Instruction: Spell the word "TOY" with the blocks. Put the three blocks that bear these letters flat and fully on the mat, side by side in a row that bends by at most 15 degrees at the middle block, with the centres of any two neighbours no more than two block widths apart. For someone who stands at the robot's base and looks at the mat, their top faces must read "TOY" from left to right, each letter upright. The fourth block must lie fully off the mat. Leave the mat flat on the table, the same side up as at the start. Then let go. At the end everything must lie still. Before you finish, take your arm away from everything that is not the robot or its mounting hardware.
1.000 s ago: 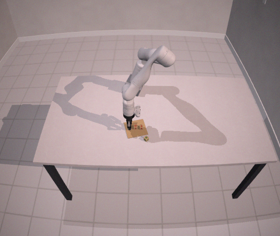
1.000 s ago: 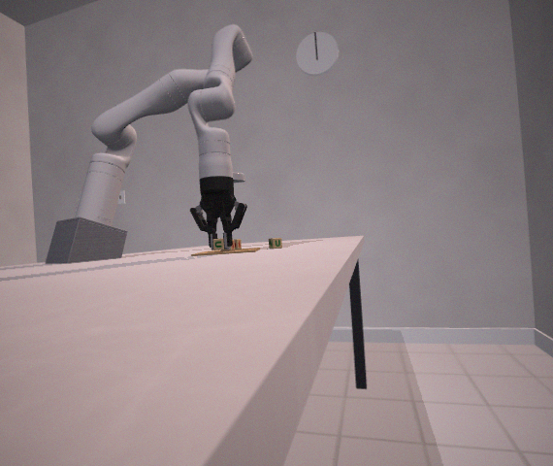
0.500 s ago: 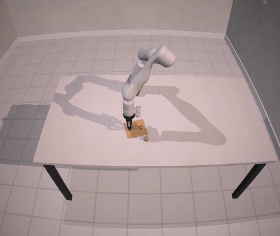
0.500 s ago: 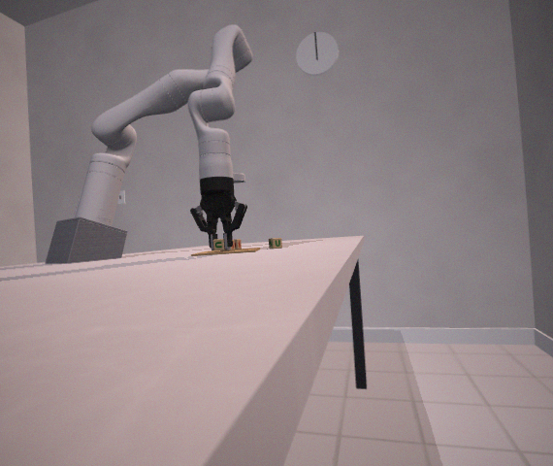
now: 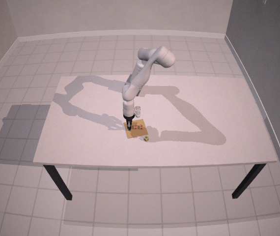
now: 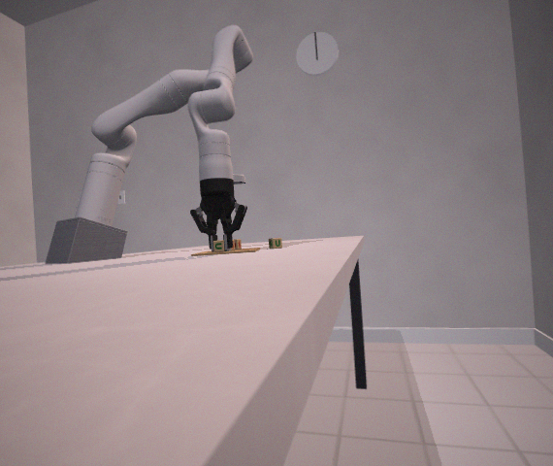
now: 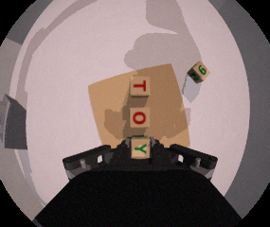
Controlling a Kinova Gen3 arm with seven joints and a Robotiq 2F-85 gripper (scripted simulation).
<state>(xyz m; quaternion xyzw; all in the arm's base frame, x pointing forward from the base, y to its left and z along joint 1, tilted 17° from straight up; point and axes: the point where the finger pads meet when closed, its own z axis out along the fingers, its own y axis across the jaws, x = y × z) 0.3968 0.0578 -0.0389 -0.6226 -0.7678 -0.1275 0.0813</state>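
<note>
My hand is 40 mm to the right of the mat, 20 mm above it and 10 mm past it.
</note>
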